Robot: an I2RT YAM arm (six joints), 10 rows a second.
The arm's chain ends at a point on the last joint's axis. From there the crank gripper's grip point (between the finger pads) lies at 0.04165 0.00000 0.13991 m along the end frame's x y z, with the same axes.
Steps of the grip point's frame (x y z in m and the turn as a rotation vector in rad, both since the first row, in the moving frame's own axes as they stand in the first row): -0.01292, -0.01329, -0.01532, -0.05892, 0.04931, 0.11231; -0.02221, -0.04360, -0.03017, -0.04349, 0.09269, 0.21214; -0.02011, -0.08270, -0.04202, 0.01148, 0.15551, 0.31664; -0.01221, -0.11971, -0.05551, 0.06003, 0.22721, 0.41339; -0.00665, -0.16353, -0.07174, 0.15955, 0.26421, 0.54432; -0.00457, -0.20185, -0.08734, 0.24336, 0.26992, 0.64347; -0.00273, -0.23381, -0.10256, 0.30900, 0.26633, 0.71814; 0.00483, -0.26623, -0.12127, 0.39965, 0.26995, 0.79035; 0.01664, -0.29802, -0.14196, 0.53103, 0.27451, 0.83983
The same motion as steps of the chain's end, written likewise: -0.01902, -0.02650, -0.01272, -0.05892, 0.04931, 0.11231; -0.03331, -0.05967, -0.02542, -0.04349, 0.09269, 0.21214; -0.03911, -0.09749, -0.03407, 0.01148, 0.15551, 0.31664; -0.03997, -0.13493, -0.04312, 0.06003, 0.22721, 0.41339; -0.03975, -0.17444, -0.05674, 0.15955, 0.26421, 0.54432; -0.03977, -0.20816, -0.07138, 0.24336, 0.26992, 0.64347; -0.03902, -0.23621, -0.08606, 0.30900, 0.26633, 0.71814; -0.03481, -0.26236, -0.10255, 0.39965, 0.26995, 0.79035; -0.02898, -0.28283, -0.11808, 0.53103, 0.27451, 0.83983
